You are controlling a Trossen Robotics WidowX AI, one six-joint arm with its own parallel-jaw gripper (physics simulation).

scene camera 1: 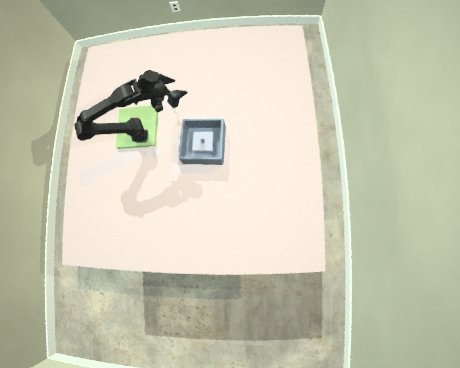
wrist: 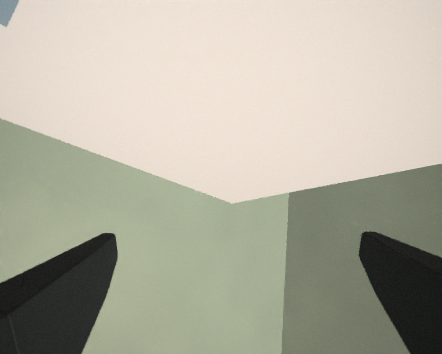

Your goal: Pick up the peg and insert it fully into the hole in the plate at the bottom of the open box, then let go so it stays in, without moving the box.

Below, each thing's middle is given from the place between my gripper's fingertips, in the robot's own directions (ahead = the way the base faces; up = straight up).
My gripper is now 190 mm above the blue-grey box [scene camera 1: 216, 125], 180 mm to the left of it and 70 mm short of it.
